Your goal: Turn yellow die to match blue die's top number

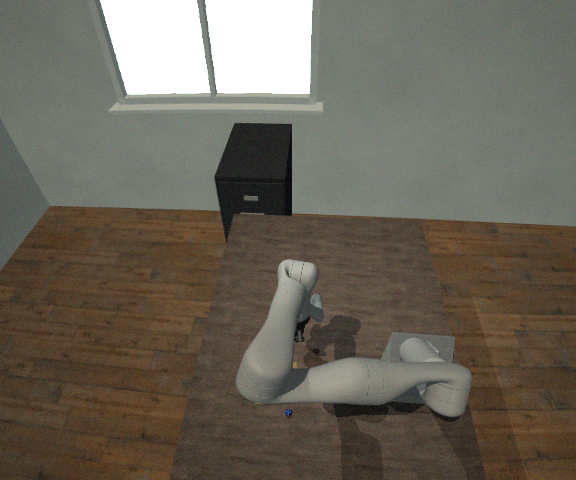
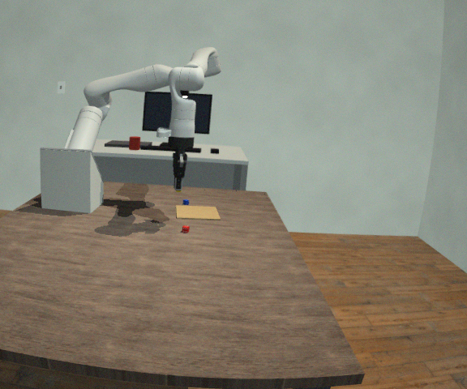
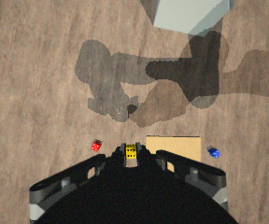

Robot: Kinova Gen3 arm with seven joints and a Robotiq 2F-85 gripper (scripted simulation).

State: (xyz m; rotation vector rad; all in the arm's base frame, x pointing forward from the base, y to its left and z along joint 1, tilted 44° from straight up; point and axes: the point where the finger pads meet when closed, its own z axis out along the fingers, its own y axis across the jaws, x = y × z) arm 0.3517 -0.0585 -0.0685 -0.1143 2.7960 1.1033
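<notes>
My hand is 12 cm above the tan mat, 11 cm to the right of it and 7 cm short of it. From my hand the other things lie so: red die (11 cm below, 8 cm to the right, 3 cm ahead); blue die (21 cm to the left, 11 cm below, 3 cm ahead); yellow die (2 cm below).
</notes>
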